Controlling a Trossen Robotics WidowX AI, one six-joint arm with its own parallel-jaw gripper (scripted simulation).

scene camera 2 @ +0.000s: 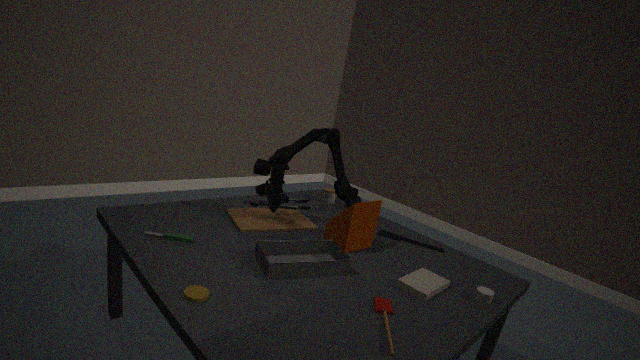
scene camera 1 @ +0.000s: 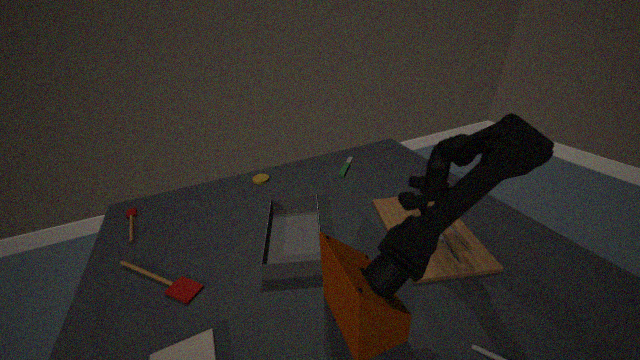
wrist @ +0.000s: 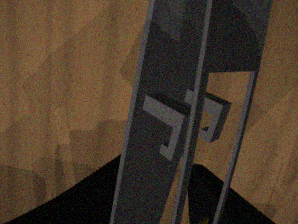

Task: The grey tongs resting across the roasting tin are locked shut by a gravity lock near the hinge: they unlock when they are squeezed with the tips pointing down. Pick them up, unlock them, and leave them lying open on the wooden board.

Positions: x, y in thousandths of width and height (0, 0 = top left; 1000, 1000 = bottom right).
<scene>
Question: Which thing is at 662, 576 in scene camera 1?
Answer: My gripper.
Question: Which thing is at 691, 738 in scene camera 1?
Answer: A wooden board.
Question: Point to a wooden board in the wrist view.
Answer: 250, 333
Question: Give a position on a red spatula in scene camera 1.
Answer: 287, 804
</scene>
